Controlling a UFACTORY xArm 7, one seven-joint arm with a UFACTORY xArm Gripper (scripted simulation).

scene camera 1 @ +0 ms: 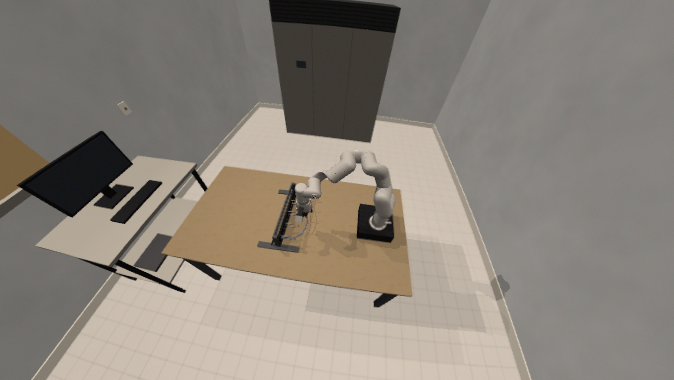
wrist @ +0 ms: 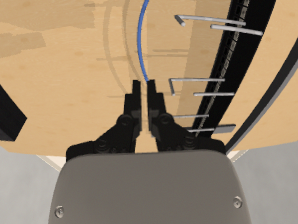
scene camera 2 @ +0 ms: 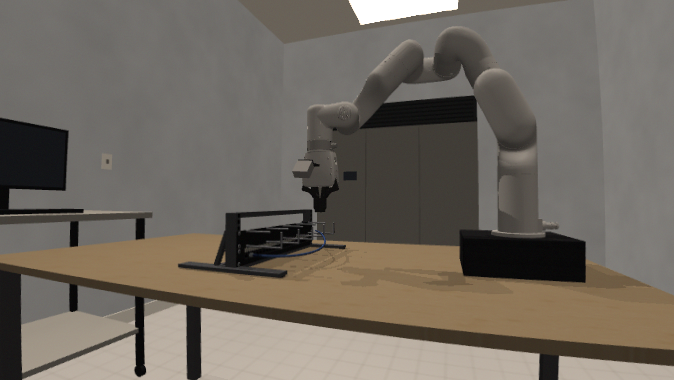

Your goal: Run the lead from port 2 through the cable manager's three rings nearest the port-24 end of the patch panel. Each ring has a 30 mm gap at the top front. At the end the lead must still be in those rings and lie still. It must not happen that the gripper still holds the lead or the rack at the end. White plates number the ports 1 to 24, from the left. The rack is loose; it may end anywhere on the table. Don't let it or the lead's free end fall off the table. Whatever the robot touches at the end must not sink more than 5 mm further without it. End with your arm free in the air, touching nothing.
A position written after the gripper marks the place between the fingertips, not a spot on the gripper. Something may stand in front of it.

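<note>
The gripper [scene camera 2: 320, 212] [wrist: 143, 91] is visible in the robot's scene, and so is a black rack [scene camera 2: 233, 239].
</note>
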